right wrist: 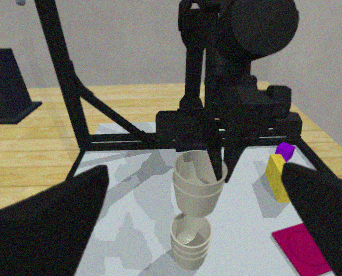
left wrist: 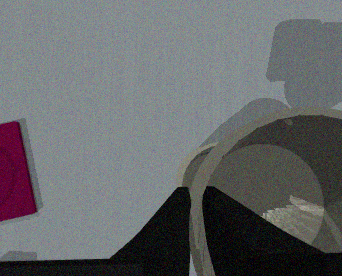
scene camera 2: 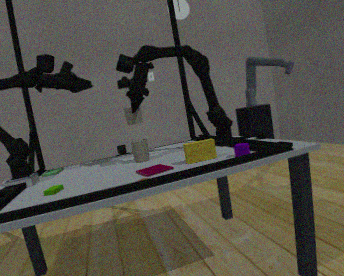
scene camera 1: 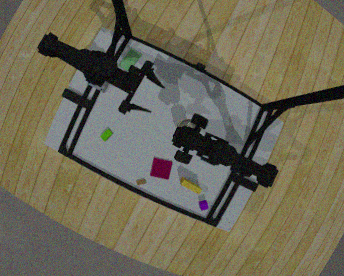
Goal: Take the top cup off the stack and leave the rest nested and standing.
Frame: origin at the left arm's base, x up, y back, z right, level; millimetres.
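Where they show: left gripper, fingertip midpoint: [right wrist: 222, 182] [left wrist: 195, 197] [scene camera 2: 132, 113]; right gripper, fingertip midpoint: [right wrist: 194, 172] [scene camera 2: 92, 84] [scene camera 1: 157, 100]; left arm's base, link origin: [right wrist: 189, 137] [scene camera 2: 224, 139]; right arm's base, link origin: [scene camera 2: 21, 176] [scene camera 1: 99, 79].
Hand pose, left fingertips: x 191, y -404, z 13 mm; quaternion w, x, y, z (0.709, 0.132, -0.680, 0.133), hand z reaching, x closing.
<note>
Things, the pixels of their top centre, and the offset from my left fingertips. "spot": a spot on its surface instead.
- beige cup, top centre: [left wrist: 322, 232] [right wrist: 199, 164] [scene camera 1: 187, 127] dz +33, dx +29, dy +7 mm
- crimson square, surface spot: [left wrist: 12, 170] spot: dz -166, dx -205, dy -6 mm
- yellow block, top centre: [right wrist: 283, 167] [scene camera 2: 198, 141] [scene camera 1: 191, 187] dz -219, dx -142, dy +174 mm
- purple cube, top centre: [right wrist: 286, 146] [scene camera 2: 241, 144] [scene camera 1: 204, 206] dz -300, dx -172, dy +296 mm
- lime block, top centre: [scene camera 2: 53, 187] [scene camera 1: 106, 135] dz -156, dx -197, dy -336 mm
- pale green piece, top centre: [scene camera 2: 53, 170] [scene camera 1: 130, 59] dz +262, dx -202, dy -392 mm
- tan piece, top centre: [scene camera 1: 141, 182] dz -312, dx -204, dy -69 mm
A beige cup [scene camera 2: 133, 116] [left wrist: 265, 172] [right wrist: 198, 192] hangs upright above a stack of nested beige cups [scene camera 2: 140, 150] [right wrist: 190, 250], with a gap between them in scene camera 2. The hanging cup shows a ridge below its rim. The stack stands upright on the table; part of its rim shows behind the held cup in the left wrist view. My left gripper [scene camera 2: 134, 110] [left wrist: 195, 197] [right wrist: 222, 182] is shut on the hanging cup's wall, one finger inside and one outside. My right gripper [scene camera 1: 156, 99] [scene camera 2: 91, 85] is open and empty, raised off the table at the picture's left.
A crimson square [scene camera 1: 161, 168] [scene camera 2: 155, 170] [left wrist: 12, 170] lies near the stack. A yellow block [scene camera 1: 191, 186] [scene camera 2: 200, 151] and a purple cube [scene camera 1: 203, 205] [scene camera 2: 242, 149] stand toward the right. A lime block [scene camera 1: 106, 134] and a pale green piece [scene camera 1: 129, 59] are at the left. A tan piece [scene camera 1: 141, 181] lies near the front.
</note>
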